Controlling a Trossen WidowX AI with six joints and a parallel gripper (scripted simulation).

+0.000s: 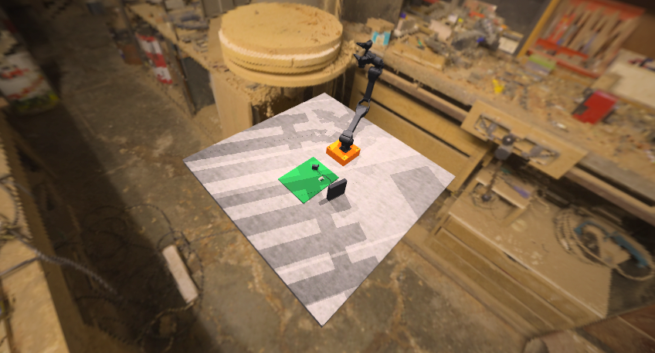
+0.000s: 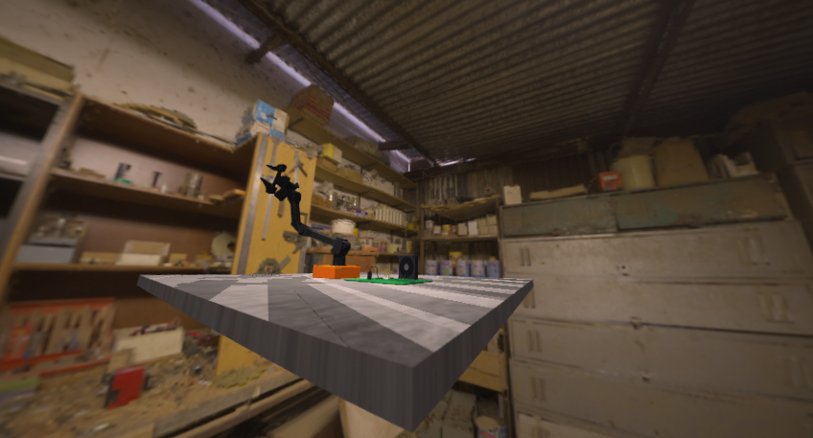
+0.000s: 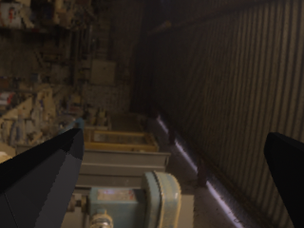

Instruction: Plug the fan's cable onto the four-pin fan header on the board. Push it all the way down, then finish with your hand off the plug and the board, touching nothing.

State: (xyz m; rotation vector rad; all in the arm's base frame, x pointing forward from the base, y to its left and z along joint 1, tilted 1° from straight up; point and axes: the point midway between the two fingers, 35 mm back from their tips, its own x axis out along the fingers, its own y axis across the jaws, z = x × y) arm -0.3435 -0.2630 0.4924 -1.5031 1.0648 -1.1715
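The black fan plug lies 580 mm ahead of my gripper tip, 270 mm to the left of it and 540 mm below it. Round my gripper tip: pale header key: 610 mm ahead, 370 mm to the left, 540 mm below; green board: 670 mm ahead, 300 mm to the left, 570 mm below; white fan header: 610 mm ahead, 360 mm to the left, 550 mm below.
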